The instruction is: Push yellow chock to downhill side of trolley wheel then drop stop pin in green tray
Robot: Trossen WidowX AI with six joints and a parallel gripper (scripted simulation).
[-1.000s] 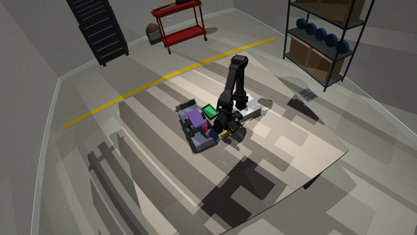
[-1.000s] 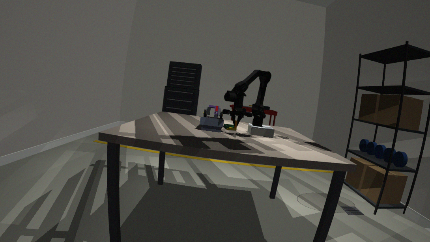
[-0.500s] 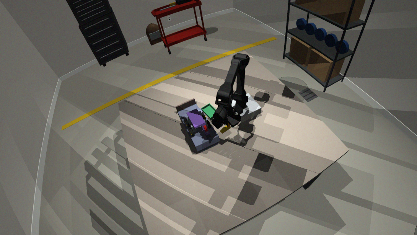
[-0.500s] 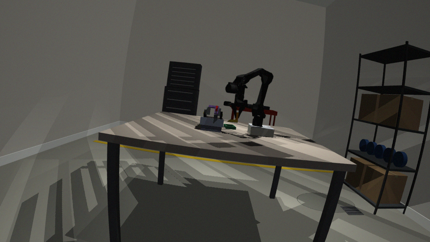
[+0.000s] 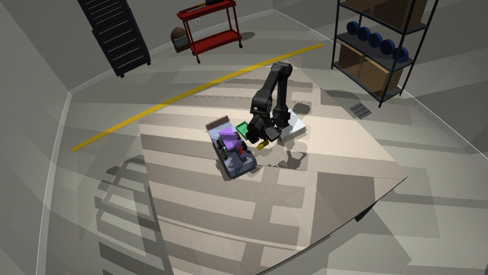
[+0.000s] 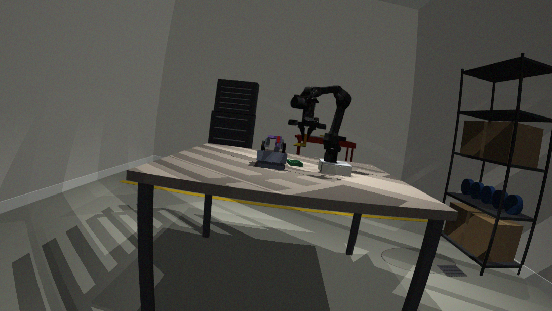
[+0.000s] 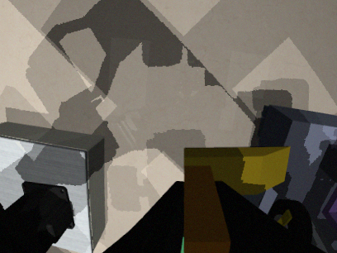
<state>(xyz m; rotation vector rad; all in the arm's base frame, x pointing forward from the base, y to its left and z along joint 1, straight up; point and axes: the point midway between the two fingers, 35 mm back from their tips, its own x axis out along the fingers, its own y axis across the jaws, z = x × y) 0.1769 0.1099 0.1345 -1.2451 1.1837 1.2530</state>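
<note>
The yellow chock is 20 mm ahead of my gripper tip and 10 mm below it. The rest, counted from my gripper tip: red-headed stop pin: 130 mm ahead, 30 mm below, 20 mm to the right; purple trolley: 140 mm ahead, 120 mm to the right, 50 mm below; green tray: 240 mm to the right, 160 mm below.
</note>
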